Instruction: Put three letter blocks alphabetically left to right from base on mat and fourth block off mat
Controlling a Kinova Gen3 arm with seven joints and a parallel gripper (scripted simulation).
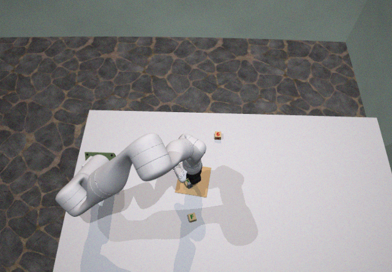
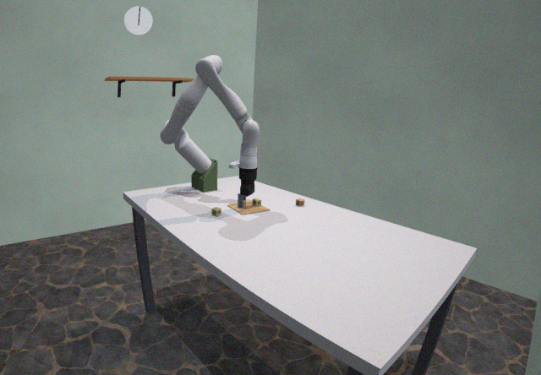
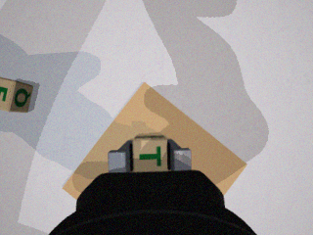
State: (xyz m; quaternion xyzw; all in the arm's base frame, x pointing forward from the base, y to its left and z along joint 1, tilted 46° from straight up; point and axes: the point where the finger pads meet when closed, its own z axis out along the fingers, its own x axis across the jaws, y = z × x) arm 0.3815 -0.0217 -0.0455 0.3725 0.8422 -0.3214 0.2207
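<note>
Now: the tan mat 20 mm to the left of my hand, 20 mm below it and 20 mm ahead of it. From my hand the other things lie so: 6 block (250 mm to the left, 100 mm ahead, 10 mm below); then B block (70 mm to the left, 10 mm ahead); then F block (150 mm to the right, 40 mm ahead, 10 mm below).
</note>
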